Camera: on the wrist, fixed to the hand. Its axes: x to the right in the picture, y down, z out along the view.
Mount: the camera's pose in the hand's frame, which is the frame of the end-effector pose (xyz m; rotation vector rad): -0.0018 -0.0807 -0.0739 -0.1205 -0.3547 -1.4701
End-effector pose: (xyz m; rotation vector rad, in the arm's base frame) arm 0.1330 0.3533 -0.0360 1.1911 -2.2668 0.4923
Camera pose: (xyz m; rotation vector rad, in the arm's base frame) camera 0.2221 0.3502 0.0275 2.4951 -1.0256 -0.4478
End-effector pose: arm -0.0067 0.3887 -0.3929 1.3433 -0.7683 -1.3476
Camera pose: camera 0.0460 0.4275 -0.4806 -1.5556 -0.2734 2.6714
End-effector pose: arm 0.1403 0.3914 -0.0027 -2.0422 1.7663 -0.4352
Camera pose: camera 0.1739 0.3955 0.1014 -2.9146 -0.1543 -0.2817
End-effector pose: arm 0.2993 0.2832 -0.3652 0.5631 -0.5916 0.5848
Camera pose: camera 0.3756 0.2730 -0.4430 0.8219 -0.3919 -0.9459
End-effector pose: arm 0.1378 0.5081 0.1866 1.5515 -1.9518 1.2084
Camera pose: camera 0.1966 0.5659 0.2585 2.3962 -0.4917 0.1612
